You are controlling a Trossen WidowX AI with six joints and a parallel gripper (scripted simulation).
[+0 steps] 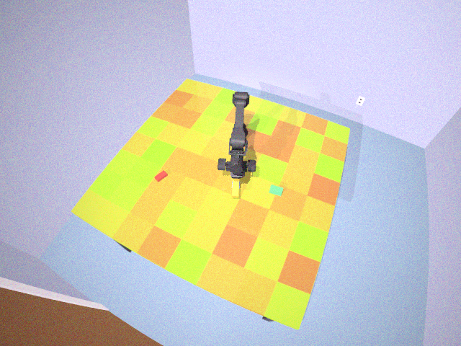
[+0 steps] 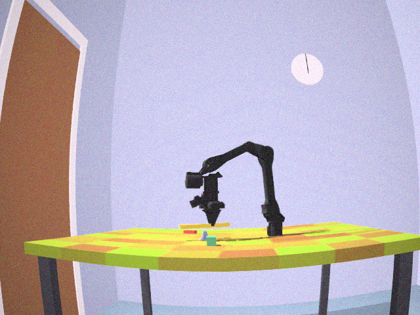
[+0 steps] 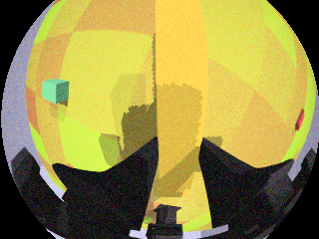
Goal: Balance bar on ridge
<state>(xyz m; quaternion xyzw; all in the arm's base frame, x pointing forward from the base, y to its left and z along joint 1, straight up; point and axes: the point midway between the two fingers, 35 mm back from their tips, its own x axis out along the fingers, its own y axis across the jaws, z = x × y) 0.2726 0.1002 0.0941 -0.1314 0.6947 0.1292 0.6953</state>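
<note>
My gripper tip is now 3 cm short of the yellow bar and 1 cm to the right of it. The rest, counted from my gripper tip: green block 2 cm behind, 22 cm to the left, 4 cm below; then red block 15 cm ahead, 39 cm to the right, 5 cm below.
</note>
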